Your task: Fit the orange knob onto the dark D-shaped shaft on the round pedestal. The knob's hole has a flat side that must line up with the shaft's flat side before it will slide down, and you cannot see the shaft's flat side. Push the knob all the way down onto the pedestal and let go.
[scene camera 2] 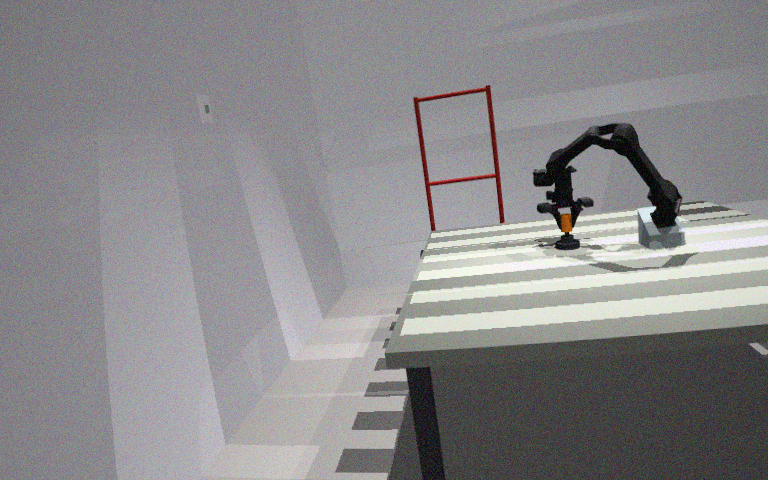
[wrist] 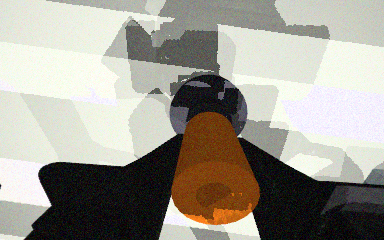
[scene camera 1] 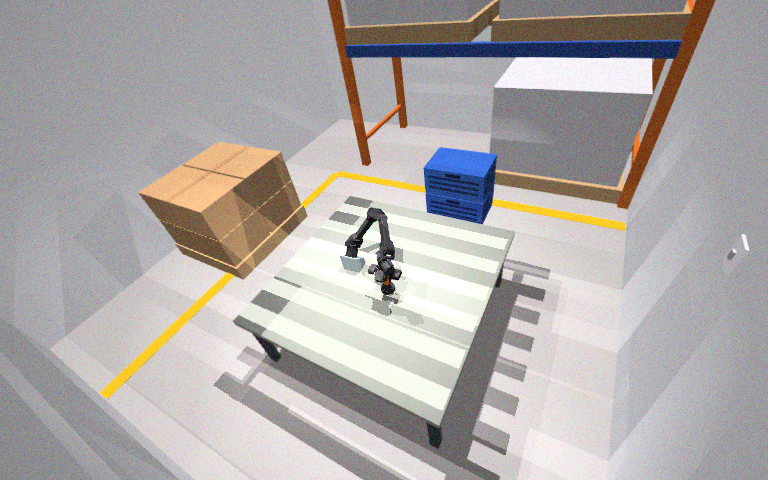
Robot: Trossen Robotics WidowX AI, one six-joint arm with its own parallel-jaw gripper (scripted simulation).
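The wrist view also shows my gripper. My gripper holds an orange knob.
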